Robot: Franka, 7 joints.
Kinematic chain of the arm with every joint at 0, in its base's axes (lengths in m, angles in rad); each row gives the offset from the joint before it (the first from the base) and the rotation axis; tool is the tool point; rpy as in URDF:
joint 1: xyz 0 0 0.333 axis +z
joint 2: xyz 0 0 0 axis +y
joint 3: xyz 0 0 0.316 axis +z
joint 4: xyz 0.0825 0 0 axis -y
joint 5: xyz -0.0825 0 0.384 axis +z
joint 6: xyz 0 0 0 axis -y
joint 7: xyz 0.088 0 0 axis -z
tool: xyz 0 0 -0.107 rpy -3.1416 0 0
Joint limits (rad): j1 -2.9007..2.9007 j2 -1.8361..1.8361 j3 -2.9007..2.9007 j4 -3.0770..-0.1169 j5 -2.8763..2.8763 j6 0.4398..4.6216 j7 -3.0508..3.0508
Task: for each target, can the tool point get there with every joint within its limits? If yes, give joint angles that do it. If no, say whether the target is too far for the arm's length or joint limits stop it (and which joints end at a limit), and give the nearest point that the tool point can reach.
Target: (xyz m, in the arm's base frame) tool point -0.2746 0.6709 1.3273
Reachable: no: too far | nearest point -0.1914 0.4677 1.0262 | short by 0.373 m
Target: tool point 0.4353 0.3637 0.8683
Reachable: yes | joints 0.2420 0.3399 0.8526 -1.1374 0.5048 3.7143 -0.7603
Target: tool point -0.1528 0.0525 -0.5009
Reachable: no: joint limits stop it (at a limit: joint 2) | nearest point -0.1783 0.0613 -0.3522 | short by 0.151 m
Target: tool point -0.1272 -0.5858 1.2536
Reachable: no: too far | nearest point -0.0993 -0.4575 1.0519 | short by 0.241 m
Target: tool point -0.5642 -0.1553 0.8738
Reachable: yes | joints -0.7140 -0.8759 -1.1072 -1.1808 -1.7771 2.2140 -0.1529
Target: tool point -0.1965 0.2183 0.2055
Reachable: yes | joints -1.6086 0.0965 -2.2242 -2.7764 -0.4871 1.9307 0.9259
